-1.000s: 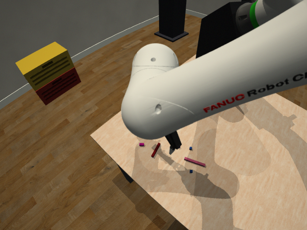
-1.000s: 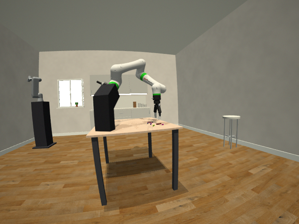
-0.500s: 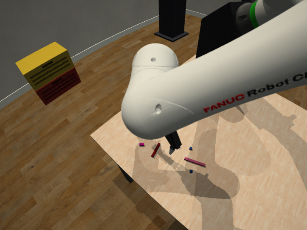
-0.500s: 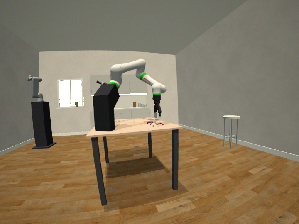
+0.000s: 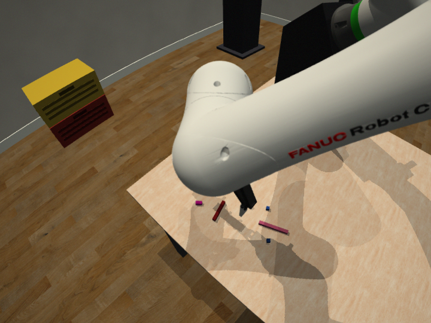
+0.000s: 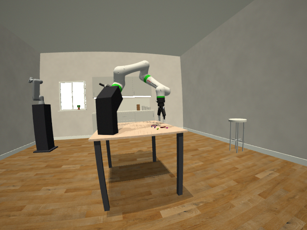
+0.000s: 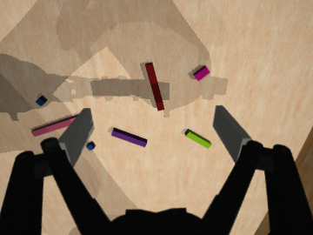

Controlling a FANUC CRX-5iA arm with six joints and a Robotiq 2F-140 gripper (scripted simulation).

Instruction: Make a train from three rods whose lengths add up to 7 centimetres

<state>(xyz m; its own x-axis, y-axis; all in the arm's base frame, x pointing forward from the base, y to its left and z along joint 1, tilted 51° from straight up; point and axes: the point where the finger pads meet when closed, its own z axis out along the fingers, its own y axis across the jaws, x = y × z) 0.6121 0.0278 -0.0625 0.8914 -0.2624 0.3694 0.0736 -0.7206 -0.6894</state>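
Right now my hand is 10 cm to the right of the blue cube, 10 cm past it and 8 cm above it. From my hand the other things lie so: magenta rod 8 cm below, 7 cm to the right, 4 cm ahead; red rod 8 cm below, 1 cm ahead; purple rod 8 cm below, 7 cm behind, 3 cm to the left.
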